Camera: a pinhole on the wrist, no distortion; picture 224 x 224 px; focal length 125.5 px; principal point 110.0 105.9 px. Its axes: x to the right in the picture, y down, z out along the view. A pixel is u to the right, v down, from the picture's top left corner.
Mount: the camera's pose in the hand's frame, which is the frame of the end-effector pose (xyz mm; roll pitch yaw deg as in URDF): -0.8 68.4 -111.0 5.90 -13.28 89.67
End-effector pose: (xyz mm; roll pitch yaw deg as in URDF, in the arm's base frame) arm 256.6 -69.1 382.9 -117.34 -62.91 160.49
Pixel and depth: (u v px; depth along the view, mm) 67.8 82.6 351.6
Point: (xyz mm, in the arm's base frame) 155.2 -279.0 481.2
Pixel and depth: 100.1 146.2 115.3
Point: 247.0 -52.0 346.2
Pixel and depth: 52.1 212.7 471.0
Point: 332.3 -537.6 103.0
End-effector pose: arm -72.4 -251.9 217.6 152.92 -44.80 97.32
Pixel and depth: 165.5 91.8 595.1
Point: 283.9 152.1 40.9
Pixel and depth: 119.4 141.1 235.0
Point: 6.9 -201.5 117.2
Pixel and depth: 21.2 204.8 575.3
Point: -320.9 -164.0 -463.6
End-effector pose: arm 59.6 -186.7 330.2 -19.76 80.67 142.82
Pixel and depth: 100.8 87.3 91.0
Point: 68.6 -231.4 302.5
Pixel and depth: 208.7 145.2 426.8
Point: -389.1 -361.4 461.3
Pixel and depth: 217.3 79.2 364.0
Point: -331.0 -361.6 247.5
